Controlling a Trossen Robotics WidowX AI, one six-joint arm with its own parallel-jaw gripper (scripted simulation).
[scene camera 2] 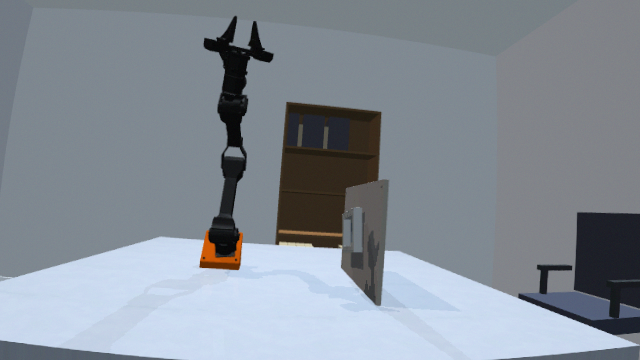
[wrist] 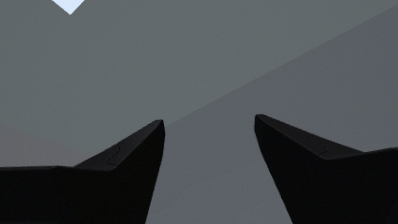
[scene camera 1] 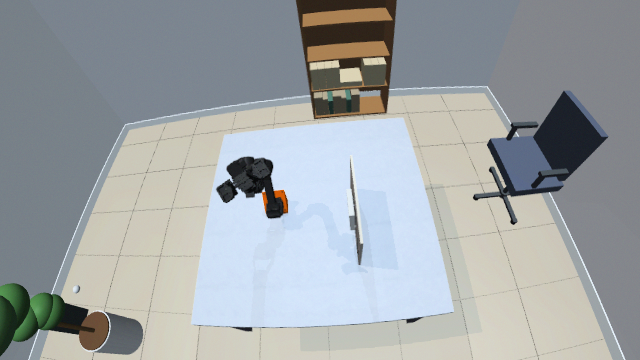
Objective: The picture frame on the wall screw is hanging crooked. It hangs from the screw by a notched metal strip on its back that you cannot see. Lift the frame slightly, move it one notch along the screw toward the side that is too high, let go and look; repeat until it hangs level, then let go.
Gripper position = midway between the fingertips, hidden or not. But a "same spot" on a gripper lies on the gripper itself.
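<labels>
Scene camera 2 shows me my gripper, and so does scene camera 1; on my gripper, point(scene camera 2: 255, 45) and point(scene camera 1: 254, 181) are the same spot. My gripper is there in the wrist view point(209, 124) as well.
</labels>
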